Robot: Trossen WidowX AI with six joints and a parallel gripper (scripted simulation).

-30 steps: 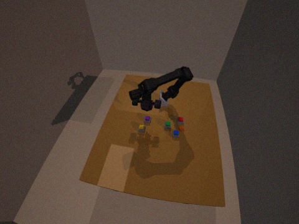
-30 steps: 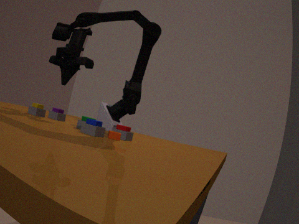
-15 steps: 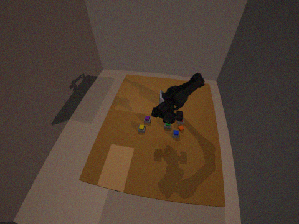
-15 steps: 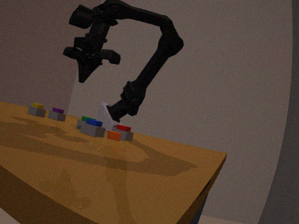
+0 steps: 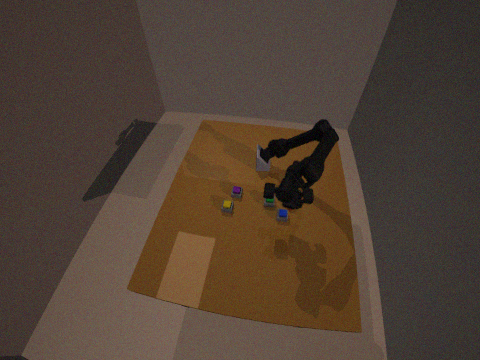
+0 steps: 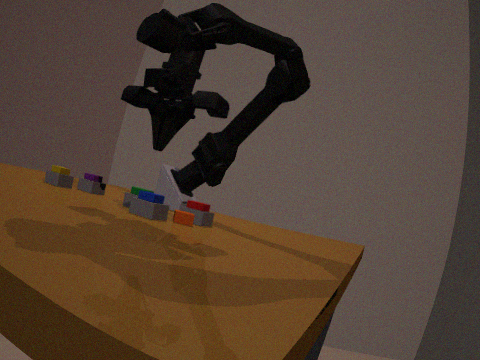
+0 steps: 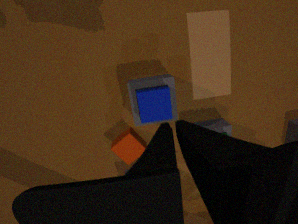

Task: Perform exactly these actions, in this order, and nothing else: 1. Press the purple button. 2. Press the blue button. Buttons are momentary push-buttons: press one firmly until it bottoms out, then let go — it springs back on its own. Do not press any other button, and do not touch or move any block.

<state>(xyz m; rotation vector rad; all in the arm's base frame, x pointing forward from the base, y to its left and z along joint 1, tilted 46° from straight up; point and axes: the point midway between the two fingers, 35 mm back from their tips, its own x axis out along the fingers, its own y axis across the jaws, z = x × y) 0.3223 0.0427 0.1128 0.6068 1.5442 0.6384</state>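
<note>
Right now my gripper tip is 70 mm above the blue button and 10 mm past it. From my gripper tip the other things lie so: orange block: 100 mm below, 60 mm behind, 40 mm to the left; then green button: 70 mm below, 70 mm behind, 60 mm to the right; then red button: 130 mm behind, 70 mm below, 30 mm to the left.
</note>
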